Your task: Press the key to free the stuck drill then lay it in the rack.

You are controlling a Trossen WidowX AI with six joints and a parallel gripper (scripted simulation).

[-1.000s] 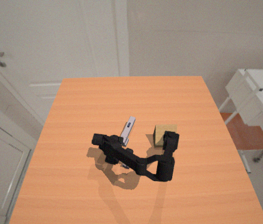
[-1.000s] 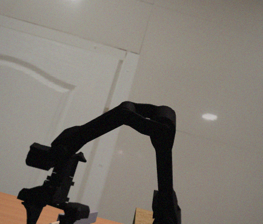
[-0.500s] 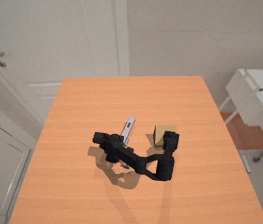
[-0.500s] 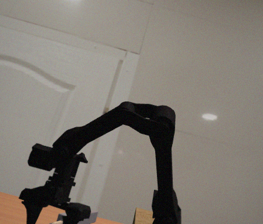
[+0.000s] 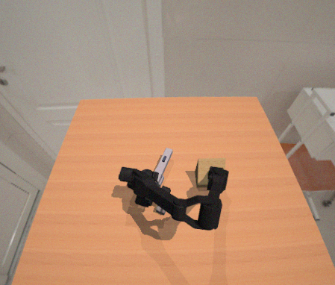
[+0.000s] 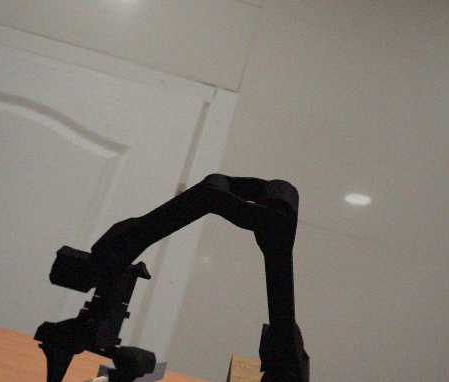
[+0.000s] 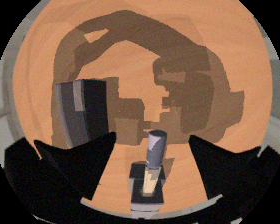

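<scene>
My gripper tip is 4 cm to the left of the drill, 4 cm below it and 1 cm past it. The rest, counted from my gripper tip: dark grey block: 7 cm behind, 5 cm to the left, 1 cm above; then grey bar: 13 cm to the right, 4 cm behind, 4 cm above; then blue key: 16 cm to the right, 5 cm behind, 4 cm above.
</scene>
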